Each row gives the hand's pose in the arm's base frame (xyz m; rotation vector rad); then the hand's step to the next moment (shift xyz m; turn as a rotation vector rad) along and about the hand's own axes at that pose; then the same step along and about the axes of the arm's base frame.
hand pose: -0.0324 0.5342 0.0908 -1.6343 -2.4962 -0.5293
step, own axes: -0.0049 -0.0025 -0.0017 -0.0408 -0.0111 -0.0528
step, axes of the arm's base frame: -0.0004 -0.0057 -0.0004 0.0018 -0.0577 0.0353
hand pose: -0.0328 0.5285 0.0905 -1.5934 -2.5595 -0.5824
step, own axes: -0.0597 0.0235 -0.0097 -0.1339 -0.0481 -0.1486
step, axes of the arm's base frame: 0.0467 -0.0450 0.0003 -0.0011 -0.1850 0.0899
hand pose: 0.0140 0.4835 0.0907 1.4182 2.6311 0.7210
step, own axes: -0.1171 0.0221 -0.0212 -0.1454 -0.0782 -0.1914
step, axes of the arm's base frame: 0.0784 -0.0917 0.0098 -0.0295 -0.2241 0.1131
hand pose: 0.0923 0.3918 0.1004 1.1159 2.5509 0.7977
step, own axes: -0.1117 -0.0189 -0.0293 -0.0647 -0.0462 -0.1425
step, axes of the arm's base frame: 0.0519 -0.1040 0.0138 -0.0442 -0.1281 0.0909
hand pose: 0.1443 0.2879 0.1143 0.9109 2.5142 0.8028
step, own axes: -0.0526 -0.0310 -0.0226 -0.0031 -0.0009 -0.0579
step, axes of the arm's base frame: 0.0129 -0.0636 0.0052 -0.0265 -0.0252 0.0450
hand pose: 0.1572 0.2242 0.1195 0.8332 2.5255 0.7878
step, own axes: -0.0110 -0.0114 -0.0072 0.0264 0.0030 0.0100
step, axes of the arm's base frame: -0.0001 -0.0174 0.0005 -0.0138 0.0226 -0.0102
